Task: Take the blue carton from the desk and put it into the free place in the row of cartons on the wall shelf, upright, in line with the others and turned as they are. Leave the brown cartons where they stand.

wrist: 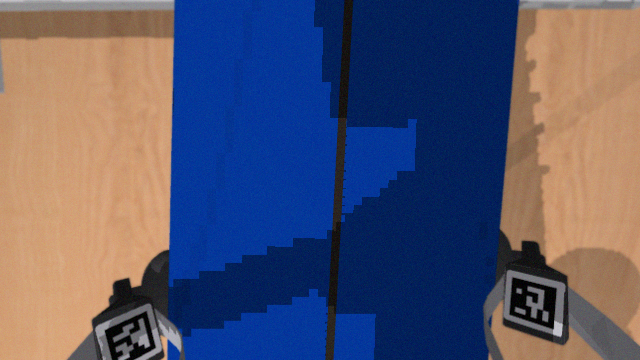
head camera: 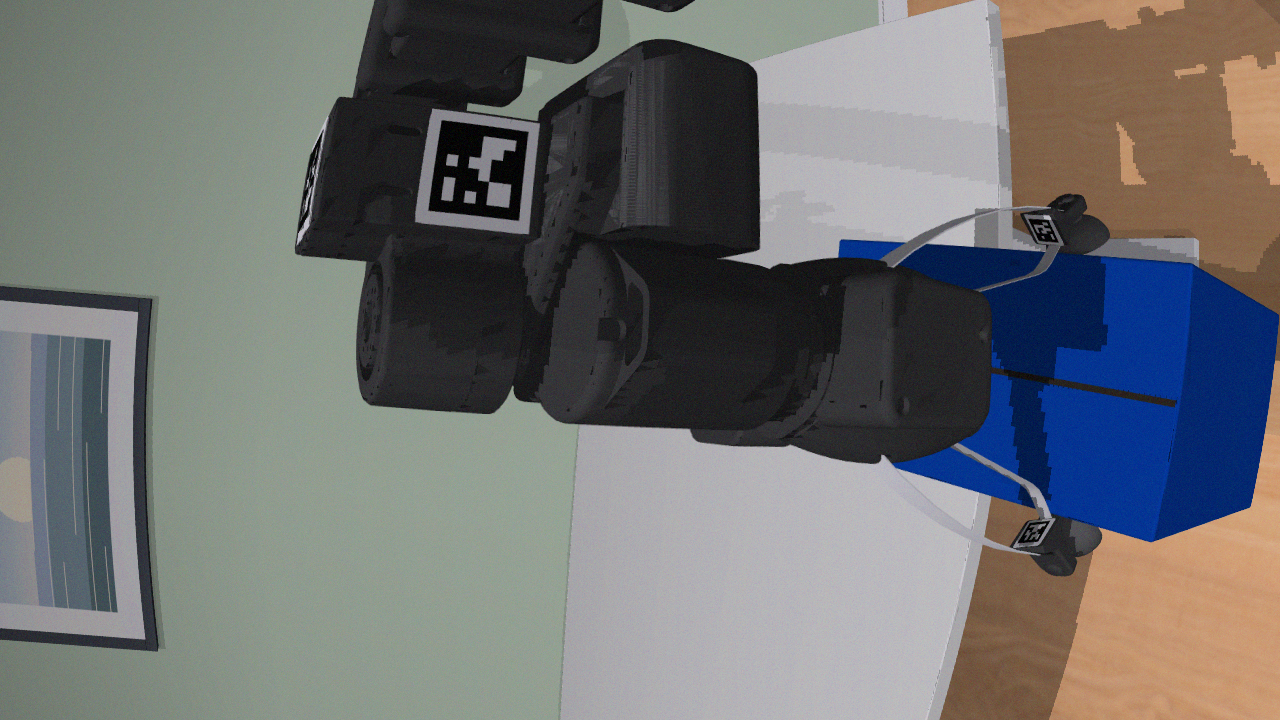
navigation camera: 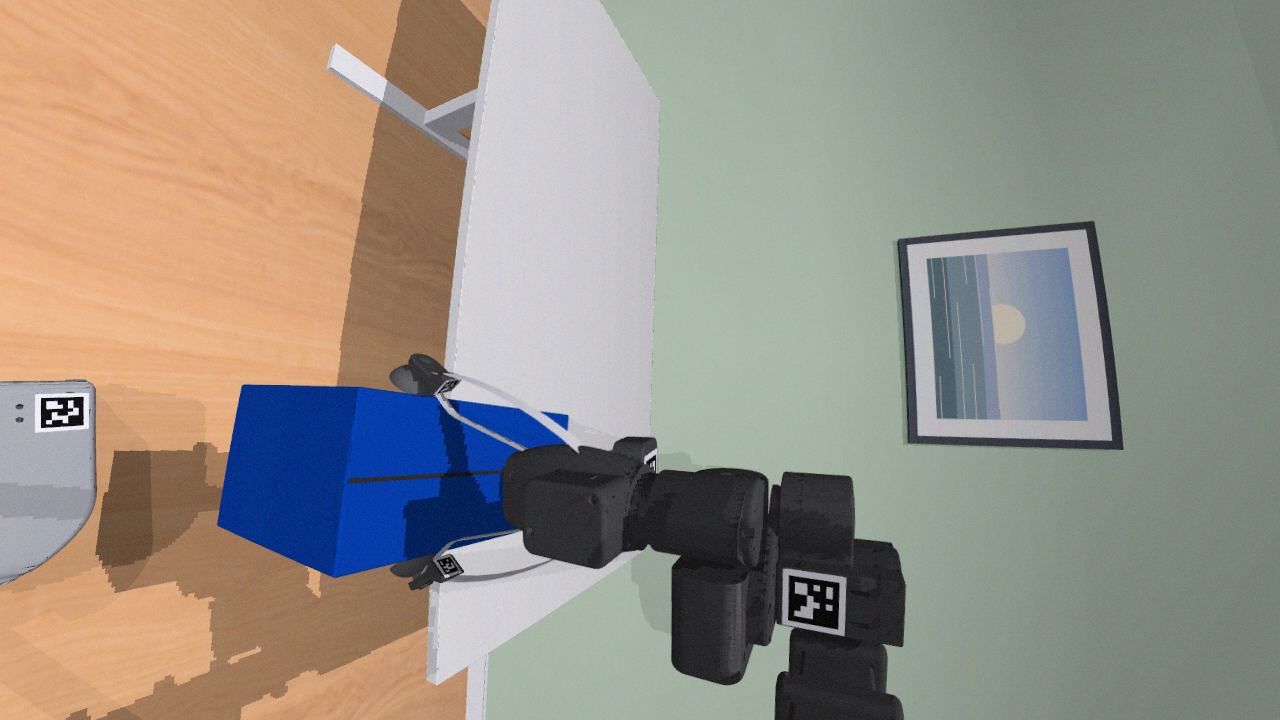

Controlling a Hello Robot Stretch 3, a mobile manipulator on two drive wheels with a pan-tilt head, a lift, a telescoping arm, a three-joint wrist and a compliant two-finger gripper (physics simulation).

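Frame: origin at the robot's base, x ahead, y up, z right, level; metres.
Seen in the pictures: gripper, between the fingertips: point(wrist: 326, 265) point(head camera: 1093, 385).
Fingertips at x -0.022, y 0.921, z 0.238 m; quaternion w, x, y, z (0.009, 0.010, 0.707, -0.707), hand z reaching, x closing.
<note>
A point is followed by its place in that frame.
The blue carton point(head camera: 1226, 394) @(z 0.161, x -0.016, y 0.898 m) point(navigation camera: 286, 474) @(z 0.161, x -0.014, y 0.898 m) point(wrist: 260, 150) @(z 0.299, x -0.003, y 0.969 m) has a dark seam along its top face and looks about level. It is up off the desk point(head camera: 716, 573) @(z 0.853, x 0.171, y 0.720 m) point(navigation camera: 554, 223) @(z 0.720, x 0.373, y 0.720 m), with much of it out past the desk's front edge, over the floor. My gripper point(head camera: 1081, 385) @(z 0.238, x -0.022, y 0.921 m) point(navigation camera: 409, 474) @(z 0.238, x -0.022, y 0.921 m) point(wrist: 326, 265) @(z 0.238, x -0.022, y 0.921 m) is shut on the carton, one rubber fingertip against each long side. The wrist hides the carton's rear part in the head and navigation views. The wall shelf, its free place and the brown cartons do not show in these views.
A framed picture point(head camera: 76, 474) @(z 1.252, x 0.133, y 1.554 m) point(navigation camera: 1011, 331) @(z 1.254, x 0.146, y 1.674 m) hangs on the green wall behind the desk. My base point(navigation camera: 44, 492) @(z 0.110, x -0.127, y 0.160 m) shows at the left edge of the navigation view. A white desk foot point(navigation camera: 358, 73) stands out over the wooden floor point(navigation camera: 179, 223) @(z 0.308, x 0.389, y 0.000 m).
</note>
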